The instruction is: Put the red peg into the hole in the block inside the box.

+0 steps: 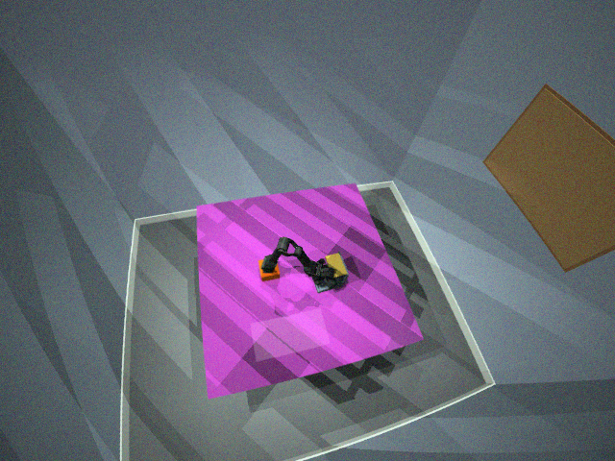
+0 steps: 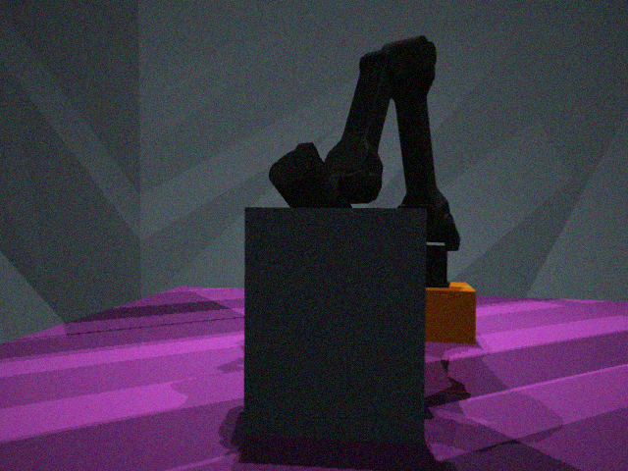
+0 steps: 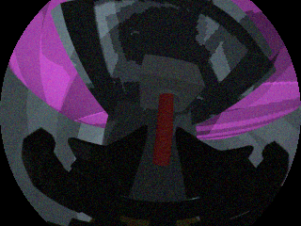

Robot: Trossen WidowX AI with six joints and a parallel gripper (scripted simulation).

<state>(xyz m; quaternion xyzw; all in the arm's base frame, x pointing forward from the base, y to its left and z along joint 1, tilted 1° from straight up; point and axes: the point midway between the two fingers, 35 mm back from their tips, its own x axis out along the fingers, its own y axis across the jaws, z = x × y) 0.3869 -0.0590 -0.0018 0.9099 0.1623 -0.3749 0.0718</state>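
Now: gripper tip 30 mm past the red peg and 10 mm to the left of it. Round my gripper tip: dark back wall (50 mm above, 40 mm ahead); yellow roof (140 mm above, 10 mm to the right, 10 mm behind).
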